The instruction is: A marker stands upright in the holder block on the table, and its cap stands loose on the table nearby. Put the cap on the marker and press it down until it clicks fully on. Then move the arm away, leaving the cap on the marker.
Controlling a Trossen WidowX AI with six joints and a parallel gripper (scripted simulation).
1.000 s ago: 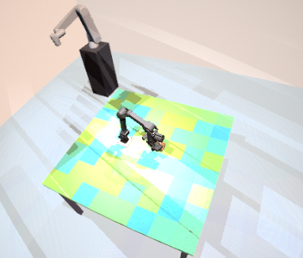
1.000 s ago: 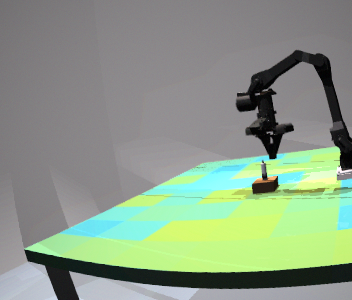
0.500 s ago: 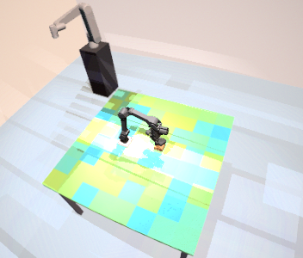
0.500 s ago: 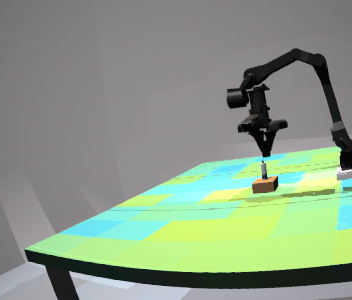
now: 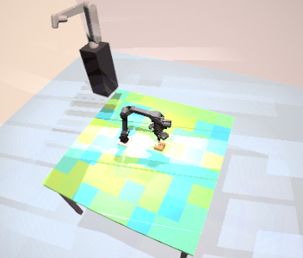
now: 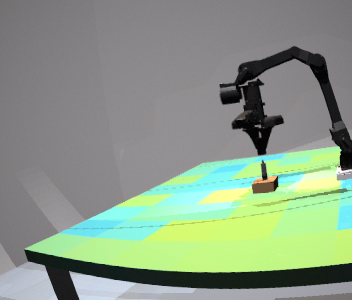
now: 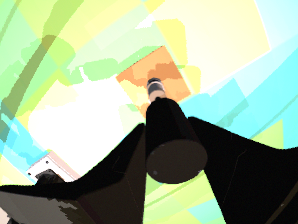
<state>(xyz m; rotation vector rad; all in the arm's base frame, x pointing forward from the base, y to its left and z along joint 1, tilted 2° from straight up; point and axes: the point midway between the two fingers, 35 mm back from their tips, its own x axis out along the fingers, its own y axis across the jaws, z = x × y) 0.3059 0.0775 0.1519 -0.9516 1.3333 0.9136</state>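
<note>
Now: gripper tip 12 cm above the orange holder block. Also, from my gripper tip: marker cap (1 cm above).
</note>
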